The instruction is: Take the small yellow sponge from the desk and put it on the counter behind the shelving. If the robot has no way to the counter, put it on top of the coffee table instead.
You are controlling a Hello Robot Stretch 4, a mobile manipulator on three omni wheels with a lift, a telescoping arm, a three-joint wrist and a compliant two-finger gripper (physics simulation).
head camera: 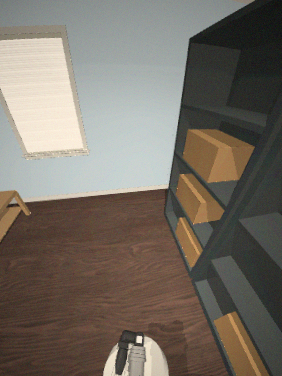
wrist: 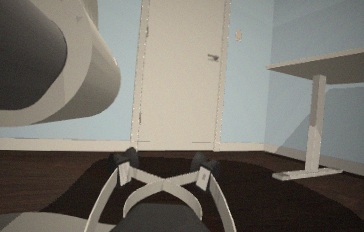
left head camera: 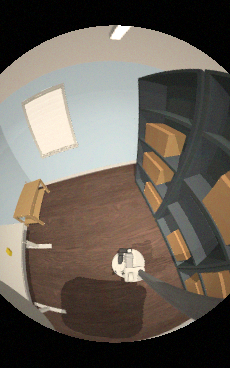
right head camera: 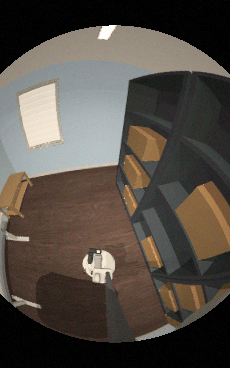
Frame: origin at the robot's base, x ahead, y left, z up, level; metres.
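Seen in the pictures: gripper, between the fingertips: [wrist: 164, 162] [left head camera: 118, 274] [right head camera: 87, 273].
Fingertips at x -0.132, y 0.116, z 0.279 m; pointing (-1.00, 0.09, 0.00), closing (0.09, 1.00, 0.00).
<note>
A point is followed by its place in that frame.
The small yellow sponge [left head camera: 9, 252] @[x -0.204, y 1.360, z 0.726 m] lies on the white desk [left head camera: 15, 272] @[x -0.410, y 1.217, z 0.692 m] [wrist: 300, 69] @[x -1.083, y 1.022, z 0.667 m], at the far left in the left head camera view. In the wrist view the desk's edge and one leg show at the right. My gripper [wrist: 164, 162] @[x -0.132, y 0.116, z 0.279 m] is open and empty, its two fingertips well apart, away from the desk and sponge. The wooden coffee table [head camera: 7, 199] @[x 1.159, y 1.773, z 0.422 m] [left head camera: 28, 197] @[x 0.823, y 1.833, z 0.423 m] [right head camera: 12, 190] @[x 0.790, y 1.753, z 0.423 m] stands at the left near the window wall. The dark shelving [head camera: 235, 210] @[x 0.693, y -0.503, z 0.967 m] [left head camera: 200, 117] [right head camera: 175, 125] @[x 0.692, y -0.475, z 1.460 m] stands at the right. The counter does not show in these views.
Cardboard boxes [head camera: 212, 155] @[x 1.006, y -0.406, z 1.163 m] [left head camera: 162, 139] @[x 1.038, y -0.398, z 1.144 m] [right head camera: 146, 143] @[x 0.976, y -0.422, z 1.171 m] sit in the shelving. A dark rug [left head camera: 102, 310] @[x -0.862, y 0.340, z -0.027 m] [right head camera: 70, 310] @[x -0.927, y 0.409, z -0.027 m] lies beside my round base [left head camera: 120, 265] @[x -0.025, y 0.093, z 0.188 m] [right head camera: 90, 265] @[x -0.027, y 0.097, z 0.187 m]. In the wrist view a closed door [wrist: 180, 75] @[x -1.840, y 0.370, z 0.670 m] stands beyond the rug.
</note>
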